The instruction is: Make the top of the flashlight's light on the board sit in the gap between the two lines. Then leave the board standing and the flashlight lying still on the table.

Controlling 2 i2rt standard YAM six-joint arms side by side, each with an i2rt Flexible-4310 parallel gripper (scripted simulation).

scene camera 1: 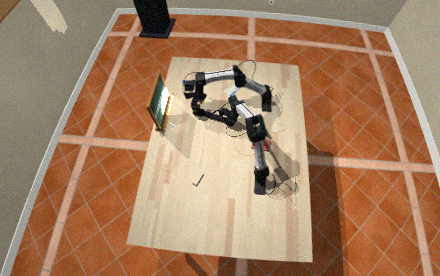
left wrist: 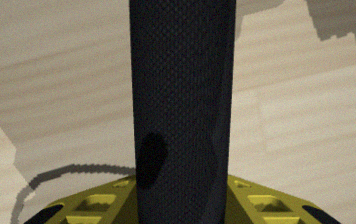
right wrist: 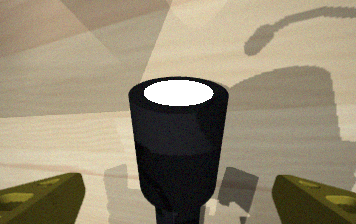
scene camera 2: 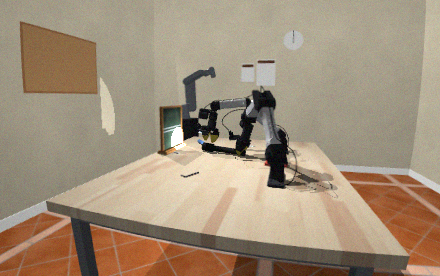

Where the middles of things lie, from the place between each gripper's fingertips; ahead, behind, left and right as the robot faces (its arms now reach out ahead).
Right now my right hand is 40 mm above the flashlight head [right wrist: 178, 123], 20 mm to the right of it and 20 mm past it.
Now: left hand 210 mm short of the flashlight head, 40 mm to the left of it and 10 mm below it.
